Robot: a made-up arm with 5 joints.
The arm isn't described. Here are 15 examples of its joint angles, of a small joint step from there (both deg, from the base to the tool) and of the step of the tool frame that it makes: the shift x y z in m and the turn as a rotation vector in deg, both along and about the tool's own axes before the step.
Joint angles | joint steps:
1: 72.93 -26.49 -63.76 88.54 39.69 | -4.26 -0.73 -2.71 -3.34 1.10
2: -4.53 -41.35 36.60 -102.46 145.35 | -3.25 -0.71 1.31 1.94 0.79
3: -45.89 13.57 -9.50 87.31 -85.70 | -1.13 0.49 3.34 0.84 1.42
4: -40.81 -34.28 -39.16 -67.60 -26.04 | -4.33 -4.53 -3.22 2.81 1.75
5: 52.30 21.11 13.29 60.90 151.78 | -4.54 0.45 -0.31 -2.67 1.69
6: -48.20 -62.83 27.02 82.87 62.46 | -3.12 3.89 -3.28 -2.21 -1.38
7: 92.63 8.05 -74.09 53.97 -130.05 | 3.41 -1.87 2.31 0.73 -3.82
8: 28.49 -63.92 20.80 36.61 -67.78 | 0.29 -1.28 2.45 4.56 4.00
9: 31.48 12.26 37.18 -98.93 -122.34 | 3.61 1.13 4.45 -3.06 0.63
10: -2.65 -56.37 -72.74 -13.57 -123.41 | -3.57 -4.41 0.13 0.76 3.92
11: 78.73 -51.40 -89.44 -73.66 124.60 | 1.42 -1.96 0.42 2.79 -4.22
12: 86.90 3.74 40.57 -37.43 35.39 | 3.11 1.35 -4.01 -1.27 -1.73
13: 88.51 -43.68 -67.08 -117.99 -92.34 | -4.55 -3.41 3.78 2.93 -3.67
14: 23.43 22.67 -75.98 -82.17 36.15 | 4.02 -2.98 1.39 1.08 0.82
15: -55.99 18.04 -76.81 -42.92 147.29 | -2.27 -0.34 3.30 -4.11 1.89
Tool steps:
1: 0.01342 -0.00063 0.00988 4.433 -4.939 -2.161
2: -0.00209 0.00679 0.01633 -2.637 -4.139 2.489
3: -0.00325 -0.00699 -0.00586 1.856 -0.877 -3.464
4: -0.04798 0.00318 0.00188 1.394 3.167 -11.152
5: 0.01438 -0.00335 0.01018 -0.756 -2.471 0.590
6: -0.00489 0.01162 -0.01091 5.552 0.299 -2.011
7: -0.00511 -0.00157 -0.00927 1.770 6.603 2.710
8: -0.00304 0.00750 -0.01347 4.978 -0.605 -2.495
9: 0.00102 -0.01579 0.00733 -8.343 1.073 -1.089
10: 0.00021 0.01346 -0.03523 8.059 -3.298 -1.788
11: -0.00767 -0.00305 0.00539 -3.612 4.884 1.531
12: 0.02407 -0.01334 0.00703 -2.127 -1.463 5.817
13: -0.01822 0.04838 -0.01570 5.768 6.065 8.129
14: -0.01728 0.00188 0.00221 0.375 -1.179 -3.884
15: -0.00543 0.00422 -0.00851 2.260 3.172 -2.465
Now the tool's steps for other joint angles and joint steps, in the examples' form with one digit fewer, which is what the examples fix.
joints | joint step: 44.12 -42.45 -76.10 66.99 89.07 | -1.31 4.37 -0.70 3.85 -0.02
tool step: -0.0096 0.0019 0.0075 -1.09 2.36 -2.25
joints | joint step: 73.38 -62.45 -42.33 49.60 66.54 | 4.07 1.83 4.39 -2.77 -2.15
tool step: -0.0025 0.0282 -0.0178 3.80 5.52 9.35
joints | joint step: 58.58 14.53 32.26 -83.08 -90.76 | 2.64 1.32 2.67 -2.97 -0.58
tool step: -0.0016 -0.0138 0.0023 -6.68 2.17 1.56
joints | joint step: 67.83 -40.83 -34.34 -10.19 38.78 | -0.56 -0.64 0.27 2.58 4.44
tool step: -0.0050 -0.0086 0.0115 -1.94 -3.36 -4.11
